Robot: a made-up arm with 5 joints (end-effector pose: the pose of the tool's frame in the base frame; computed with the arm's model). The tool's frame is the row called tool. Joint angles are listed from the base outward.
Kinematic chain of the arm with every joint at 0, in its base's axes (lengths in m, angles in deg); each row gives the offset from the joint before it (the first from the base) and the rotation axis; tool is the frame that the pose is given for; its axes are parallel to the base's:
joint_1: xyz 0 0 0.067 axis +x
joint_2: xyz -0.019 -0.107 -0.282 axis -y
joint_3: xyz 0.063 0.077 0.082 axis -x
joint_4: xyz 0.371 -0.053 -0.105 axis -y
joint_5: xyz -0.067 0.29 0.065 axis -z
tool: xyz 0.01 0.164 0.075
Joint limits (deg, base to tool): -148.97..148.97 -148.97..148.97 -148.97..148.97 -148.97..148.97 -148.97..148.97
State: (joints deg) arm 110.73 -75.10 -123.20 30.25 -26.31
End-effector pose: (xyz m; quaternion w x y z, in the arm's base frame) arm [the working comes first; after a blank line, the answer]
Working (the frame after each row of the table, in the pose's form):
after joint_1: 0.0000 0.0000 0.0670 0.5683 0.8228 0.0000 0.0000
after joint_2: -0.0190 0.3016 0.0667 0.4506 0.6523 0.3464 0.5015
after joint_3: 0.0764 0.3116 0.1528 0.3595 -0.7066 -0.6058 0.0662
after joint_4: 0.1845 0.6024 0.3879 0.1890 -0.6649 -0.6787 0.2483
after joint_5: 0.3839 0.5279 0.1699 0.1275 -0.8019 -0.5095 0.2848

0.4652 0.4569 0.0251 0.1275 -0.8019 -0.5095 0.2848
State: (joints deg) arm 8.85 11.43 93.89 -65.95 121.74
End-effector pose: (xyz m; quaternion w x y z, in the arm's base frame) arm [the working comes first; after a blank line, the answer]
Working (the frame after each row of the table, in the pose's form):
after joint_1: 0.0000 0.0000 0.0670 0.9970 0.0772 0.0000 0.0000
after joint_2: -0.0190 -0.0623 -0.2281 0.9921 0.0768 -0.0993 -0.0077
after joint_3: 0.0265 -0.0005 -0.1245 0.7334 -0.6725 -0.0622 -0.0778
after joint_4: 0.3783 -0.1209 -0.0093 0.6491 -0.5218 0.3470 -0.4313
after joint_5: 0.4682 -0.0103 -0.2786 0.0608 0.5571 0.2869 0.7769

0.5690 -0.1136 -0.1700 0.0608 0.5571 0.2869 0.7769
